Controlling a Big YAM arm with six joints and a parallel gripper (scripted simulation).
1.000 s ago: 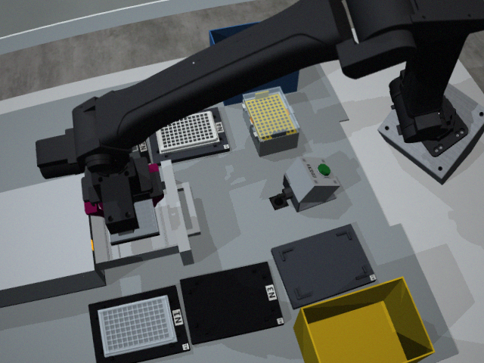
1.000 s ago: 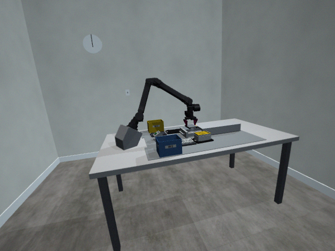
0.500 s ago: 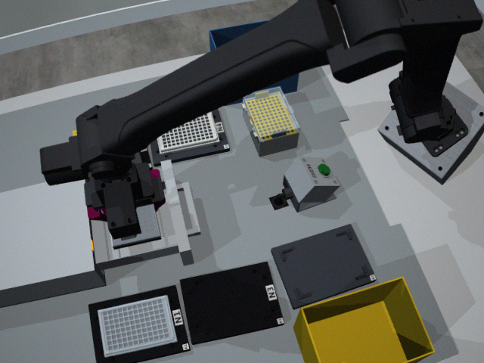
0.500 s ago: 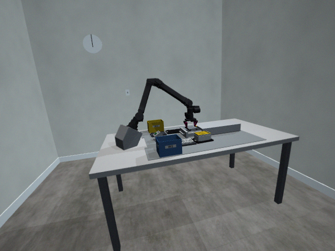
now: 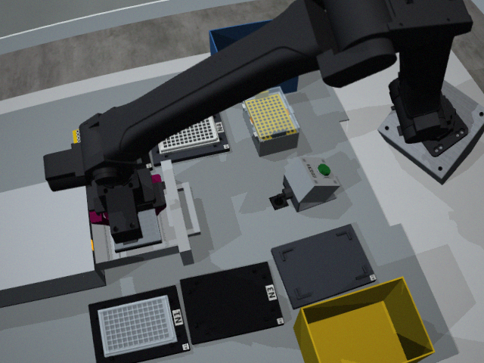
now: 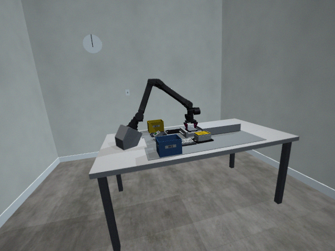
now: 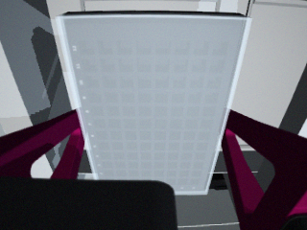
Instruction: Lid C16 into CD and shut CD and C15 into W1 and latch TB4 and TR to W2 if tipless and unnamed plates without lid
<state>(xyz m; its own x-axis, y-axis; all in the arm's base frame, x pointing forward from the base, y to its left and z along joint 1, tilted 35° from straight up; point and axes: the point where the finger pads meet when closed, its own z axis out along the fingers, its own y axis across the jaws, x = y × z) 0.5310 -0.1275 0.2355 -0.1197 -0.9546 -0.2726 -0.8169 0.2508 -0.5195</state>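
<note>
My hand is 40 mm above the cooler drawer, 30 mm short of it and 10 mm to the left of it. The rest, counted from my hand: plate lid right at my hand; then black plate right at my hand; then cooler CD 160 mm ahead, 30 mm to the right, 30 mm below.
</note>
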